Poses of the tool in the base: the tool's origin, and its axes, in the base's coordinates. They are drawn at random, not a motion.
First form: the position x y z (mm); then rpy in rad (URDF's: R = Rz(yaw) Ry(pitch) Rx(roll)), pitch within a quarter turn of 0, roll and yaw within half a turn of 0.
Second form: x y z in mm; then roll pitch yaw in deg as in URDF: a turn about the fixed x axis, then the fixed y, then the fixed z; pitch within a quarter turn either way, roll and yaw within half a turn. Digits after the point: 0 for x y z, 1 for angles.
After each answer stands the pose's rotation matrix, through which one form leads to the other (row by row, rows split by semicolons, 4 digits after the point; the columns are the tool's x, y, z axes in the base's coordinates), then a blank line. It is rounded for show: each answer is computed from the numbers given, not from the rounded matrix.
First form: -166, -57, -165, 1.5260, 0.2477, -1.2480
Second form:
-166, -57, -165, 87.4, 14.2, -71.5
0.3075 0.1202 -0.9439; -0.9194 -0.2181 -0.3273; -0.2452 0.9685 0.0434

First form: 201, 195, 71, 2.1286, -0.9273, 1.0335
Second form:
201, 195, 71, 122.0, -53.1, 59.2
0.3071 0.1074 0.9456; 0.5155 -0.8540 -0.0704; 0.8000 0.5090 -0.3176

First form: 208, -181, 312, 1.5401, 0.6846, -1.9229
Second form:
208, -181, 312, 88.2, 39.2, -110.2
-0.2672 -0.1892 -0.9449; -0.7271 -0.6039 0.3265; -0.6324 0.7743 0.0238

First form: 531, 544, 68, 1.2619, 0.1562, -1.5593
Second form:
531, 544, 68, 72.3, 8.9, -89.3
0.0114 0.3057 -0.9521; -0.9878 -0.1447 -0.0582; -0.1556 0.9411 0.3003

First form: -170, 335, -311, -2.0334, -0.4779, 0.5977
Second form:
-170, 335, -311, -116.5, -27.4, 34.2
0.7340 0.5914 -0.3339; 0.4997 -0.1373 0.8553; 0.4599 -0.7946 -0.3963

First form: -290, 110, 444, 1.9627, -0.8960, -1.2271
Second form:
-290, 110, 444, 112.5, -51.3, -70.3
0.2105 -0.6028 -0.7696; -0.5882 0.5507 -0.5922; 0.7808 0.5774 -0.2386

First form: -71, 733, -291, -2.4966, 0.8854, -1.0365
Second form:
-71, 733, -291, -143.0, 50.7, -59.4
0.3223 -0.9247 0.2024; -0.5448 -0.0064 0.8386; -0.7742 -0.3805 -0.5058

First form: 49, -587, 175, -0.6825, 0.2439, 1.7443
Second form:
49, -587, 175, -39.1, 14.0, 99.9
-0.1675 -0.7381 -0.6536; 0.9558 -0.2840 0.0757; -0.2415 -0.6121 0.7530

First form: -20, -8, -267, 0.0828, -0.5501, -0.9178
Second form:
-20, -8, -267, 4.7, -31.5, -52.6
0.5179 0.7653 -0.3822; -0.6771 0.6398 0.3635; 0.5228 0.0705 0.8496

